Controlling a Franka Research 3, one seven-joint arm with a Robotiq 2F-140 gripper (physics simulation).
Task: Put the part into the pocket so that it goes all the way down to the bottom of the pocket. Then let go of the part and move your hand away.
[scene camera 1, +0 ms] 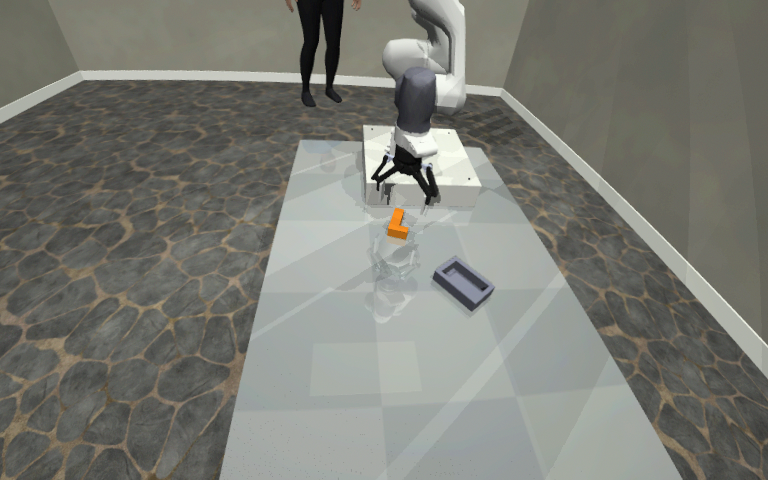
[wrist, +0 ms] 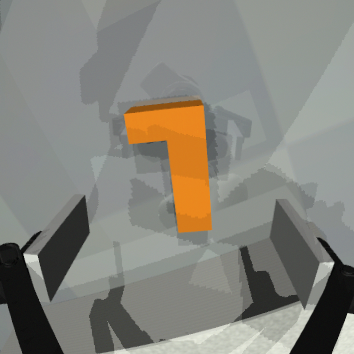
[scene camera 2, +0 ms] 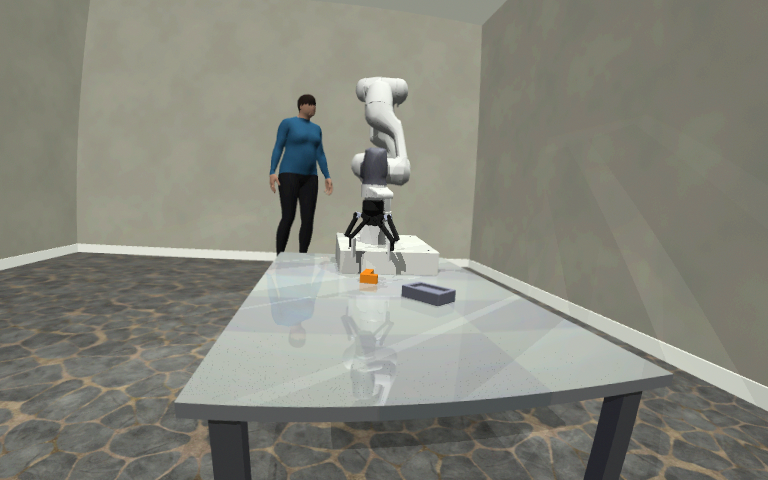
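Observation:
The orange L-shaped part (scene camera 1: 397,230) (scene camera 2: 368,279) (wrist: 190,160) lies flat on the table in front of the robot base. In the wrist view its long arm points down the view, toward the base, and its short arm points left at the far end. The grey-blue block with the pocket (scene camera 1: 454,286) (scene camera 2: 419,294) stands in front of the part and to its right in both scene views, turned at an angle; it does not show in the wrist view. My gripper (scene camera 1: 406,199) (scene camera 2: 371,250) (wrist: 179,216) is wide open and empty, above the table near the part, fingers pointing down.
The white robot base (scene camera 1: 421,195) (scene camera 2: 416,264) stands at the far end of the glossy table (scene camera 1: 362,441) (scene camera 2: 317,390), close behind the part. A person (scene camera 1: 321,45) (scene camera 2: 300,147) stands on the floor behind the table, to the left of the arm.

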